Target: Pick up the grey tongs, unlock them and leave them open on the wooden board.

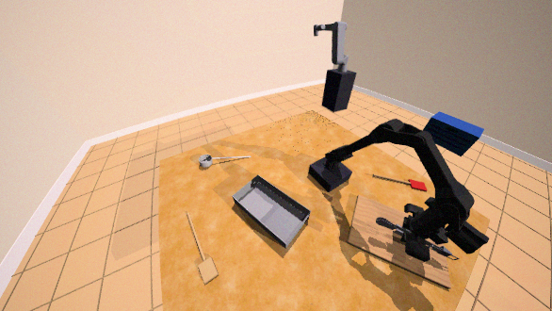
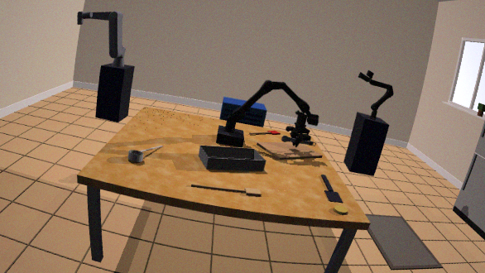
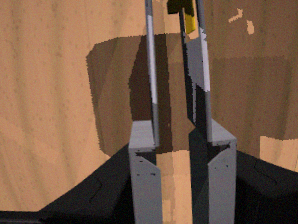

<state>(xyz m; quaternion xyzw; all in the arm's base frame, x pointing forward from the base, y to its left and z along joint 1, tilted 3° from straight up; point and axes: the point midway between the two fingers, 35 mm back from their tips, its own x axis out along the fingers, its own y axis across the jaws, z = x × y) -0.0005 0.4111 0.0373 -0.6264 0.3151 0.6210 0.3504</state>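
Right now the wooden board is 3 cm behind my gripper tip, 2 cm to the right of it and 4 cm below it. The rest, counted from my gripper tip: grey roasting tin 38 cm ahead, 36 cm to the right, 2 cm below; then black spatula 48 cm ahead, 16 cm to the left, 4 cm below; then red spatula 32 cm behind, 16 cm to the right, 4 cm below.
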